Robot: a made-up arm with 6 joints.
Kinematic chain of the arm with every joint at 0, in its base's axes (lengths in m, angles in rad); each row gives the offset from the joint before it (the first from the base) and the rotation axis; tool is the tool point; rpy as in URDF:
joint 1: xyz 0 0 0.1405 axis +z
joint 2: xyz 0 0 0 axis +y
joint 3: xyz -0.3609 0 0.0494 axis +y
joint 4: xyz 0.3 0 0.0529 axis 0.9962 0 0.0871
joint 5: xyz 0 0 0 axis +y
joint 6: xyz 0.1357 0 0.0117 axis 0.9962 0 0.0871
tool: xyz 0 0 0 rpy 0 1.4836 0
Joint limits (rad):
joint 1: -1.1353..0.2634
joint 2: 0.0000..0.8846
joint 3: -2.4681..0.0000
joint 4: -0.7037..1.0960
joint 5: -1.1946..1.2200
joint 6: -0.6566..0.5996
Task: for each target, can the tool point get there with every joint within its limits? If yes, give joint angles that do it. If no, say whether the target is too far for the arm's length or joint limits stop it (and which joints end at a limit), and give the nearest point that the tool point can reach.
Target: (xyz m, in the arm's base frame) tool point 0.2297 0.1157 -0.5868
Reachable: no: joint limits stop it (at a limit: joint 1, joint 2, joint 3) | nearest point 0.0691 0.0271 0.1206 | short by 0.731 m
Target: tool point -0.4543 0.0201 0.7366
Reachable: yes | joints -0.0393 0.4396 -2.0167 -0.0259 -0.6740 0.5038
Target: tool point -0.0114 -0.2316 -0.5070
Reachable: no: joint limits stop it (at a limit: joint 1, joint 2, joint 3) | nearest point 0.0122 -0.0706 0.1206 | short by 0.648 m
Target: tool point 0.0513 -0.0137 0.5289
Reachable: yes | joints -0.2656 0.4121 -0.9633 0.0032 0.6636 -0.4342
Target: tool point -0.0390 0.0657 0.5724
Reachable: yes | joints -0.6047 0.1574 -0.9665 0.6634 0.3884 0.0700
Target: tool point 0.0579 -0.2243 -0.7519
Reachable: no: too far | nearest point 0.0225 -0.0618 0.1187 | short by 0.886 m
